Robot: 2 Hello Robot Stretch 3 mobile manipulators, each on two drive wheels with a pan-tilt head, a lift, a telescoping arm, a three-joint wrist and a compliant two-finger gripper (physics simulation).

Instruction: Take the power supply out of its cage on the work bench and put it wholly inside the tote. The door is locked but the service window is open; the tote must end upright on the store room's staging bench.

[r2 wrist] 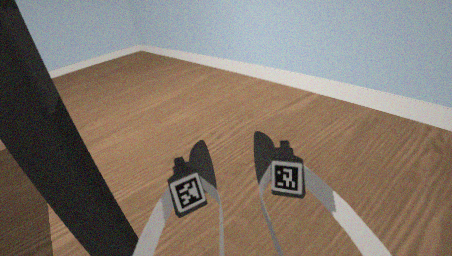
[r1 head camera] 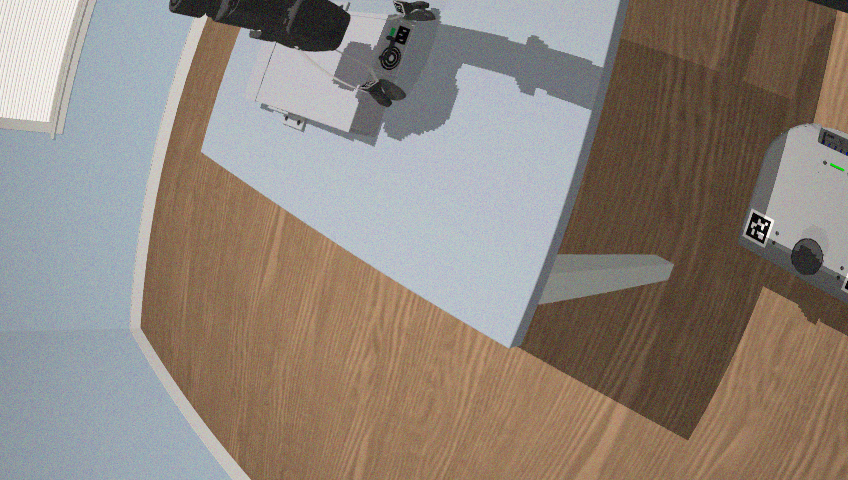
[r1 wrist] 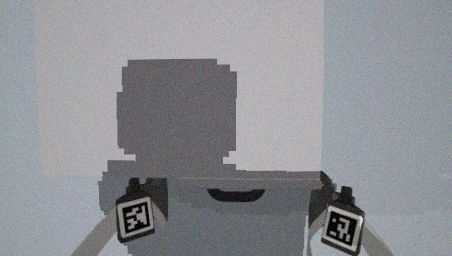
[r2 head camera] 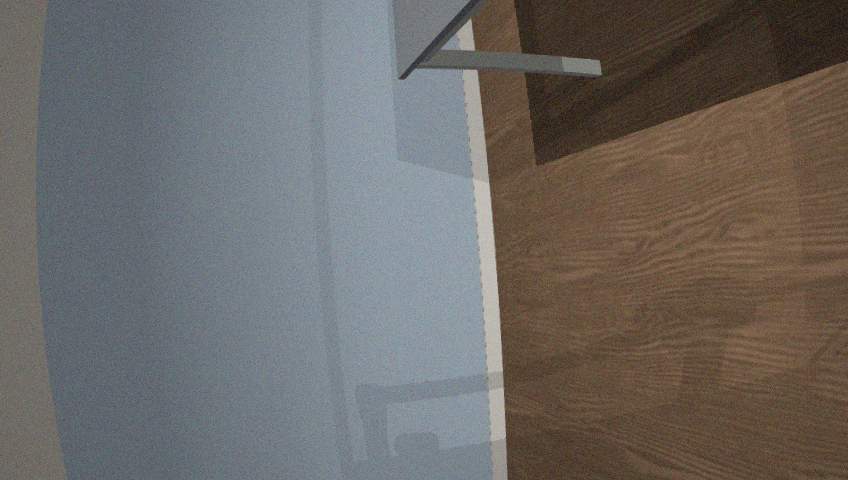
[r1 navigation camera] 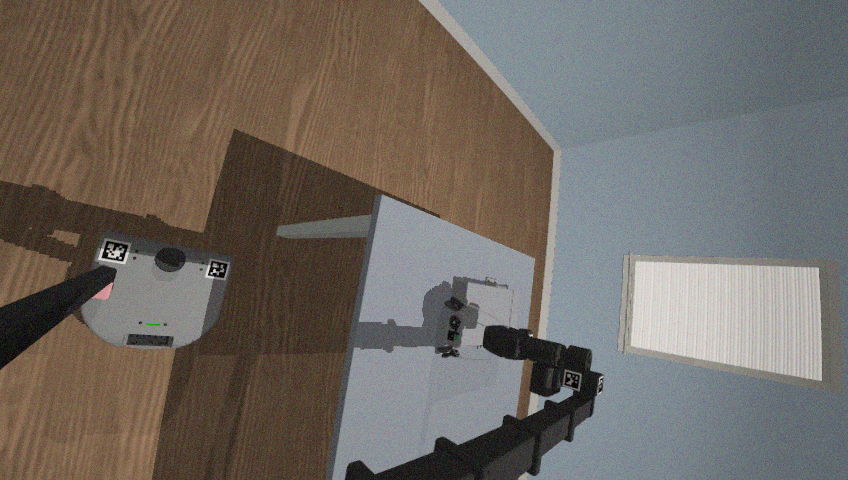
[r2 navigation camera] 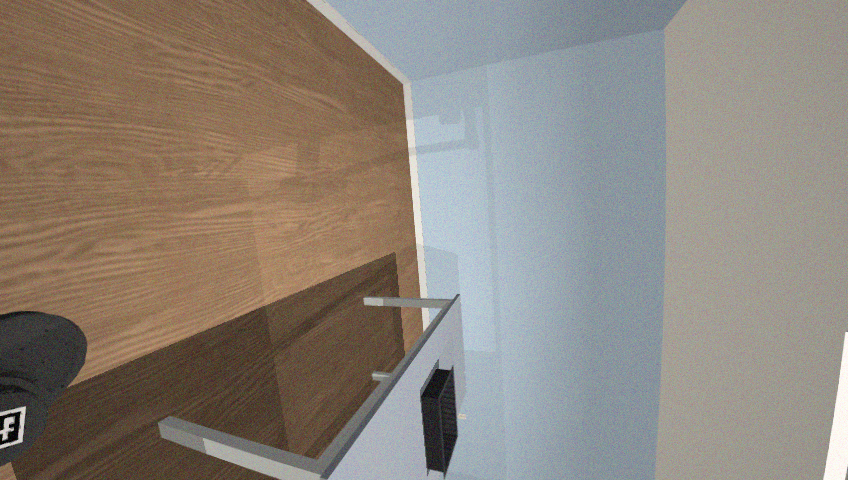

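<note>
A white box-like cage (r1 head camera: 315,83) (r1 navigation camera: 490,306) (r1 wrist: 280,100) sits on the pale work bench (r1 head camera: 452,190) (r1 navigation camera: 395,261). A dark fan grille and socket, apparently on the power supply (r1 head camera: 390,58), show at its end. My r1 gripper (r1 head camera: 399,52) (r1 navigation camera: 452,328) (r1 wrist: 239,200) is open, its fingers spread either side of that end. Whether the fingertips touch its sides is unclear. The power supply's body is hidden. A black tote (r2 navigation camera: 430,416) stands upright on another bench (r2 navigation camera: 380,437), apparently the staging bench. My r2 gripper (r2 wrist: 232,162) is partly open and empty, above wooden floor.
My r1 base (r1 head camera: 797,196) (r1 navigation camera: 157,297) stands near the work bench's long edge. Bench legs (r1 head camera: 606,276) (r2 head camera: 505,62) (r2 navigation camera: 238,455) reach down to the floor. A black bar (r2 wrist: 55,130) crosses the left of the r2 wrist view. Blue walls surround the floor.
</note>
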